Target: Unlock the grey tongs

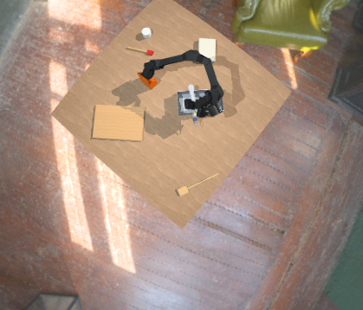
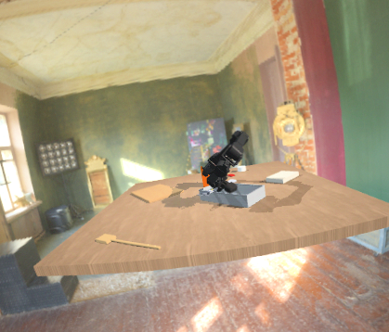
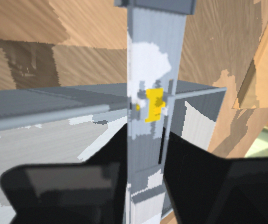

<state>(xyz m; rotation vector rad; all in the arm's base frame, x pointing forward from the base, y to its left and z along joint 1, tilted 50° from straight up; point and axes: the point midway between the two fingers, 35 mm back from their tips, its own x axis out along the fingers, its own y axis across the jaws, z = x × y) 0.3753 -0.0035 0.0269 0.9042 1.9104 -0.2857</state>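
The yellow lock piece is 40 mm ahead of my gripper tip, 30 mm above it and 10 mm to the right of it. From my gripper tip the other things lie so: pale block: 440 mm to the left, 170 mm behind, 20 mm below; grey roasting tin: 80 mm to the left, 20 mm ahead, 10 mm below; wooden board: 370 mm to the right, 360 mm behind, 30 mm below.
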